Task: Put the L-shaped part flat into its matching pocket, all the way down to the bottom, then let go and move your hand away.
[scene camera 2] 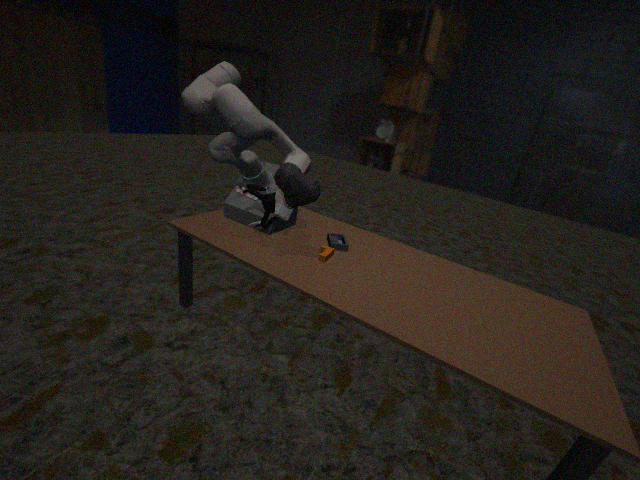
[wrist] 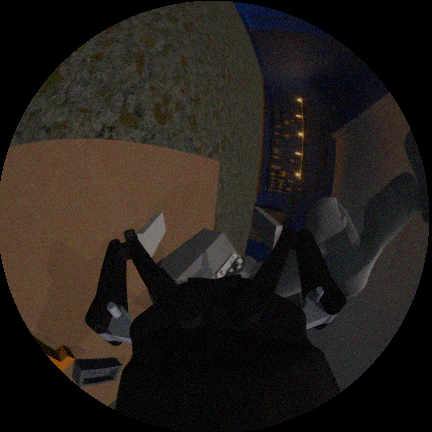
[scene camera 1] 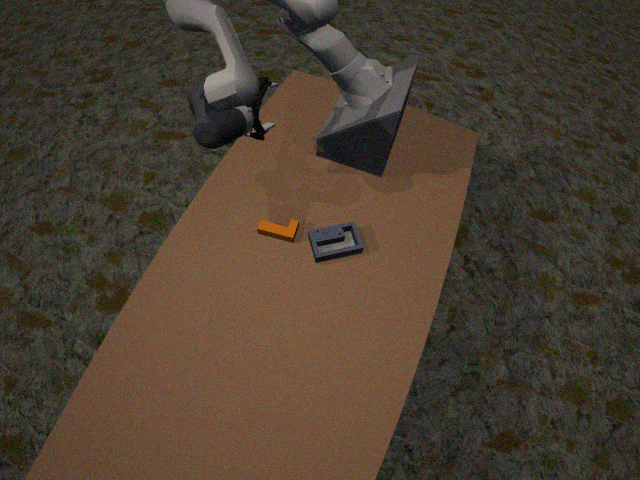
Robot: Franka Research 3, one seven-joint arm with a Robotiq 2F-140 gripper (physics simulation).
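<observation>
The orange L-shaped part (scene camera 1: 278, 230) (scene camera 2: 326, 253) (wrist: 62, 358) lies on the table, apart from the grey pocket block and beside it. The grey block (scene camera 1: 338, 253) (scene camera 2: 338, 248) (wrist: 97, 372) has an L-shaped pocket with a pale floor; the part is outside it. My gripper (scene camera 1: 272, 104) (scene camera 2: 253, 208) (wrist: 208, 218) is wide open with no object between its fingers. It hangs above the table near the arm's base, well away from the part and the block, its fingers pointing sideways toward the base. In the wrist view the part is cut off at the lower left edge.
The arm's dark wedge-shaped base (scene camera 1: 356, 135) (scene camera 2: 242, 205) (wrist: 192, 255) stands at the far end of the brown table (scene camera 1: 258, 335) (scene camera 2: 439, 299) (wrist: 110, 195). The grey block's raised walls stand close to the part. A shelf unit stands in the background of scene camera 2.
</observation>
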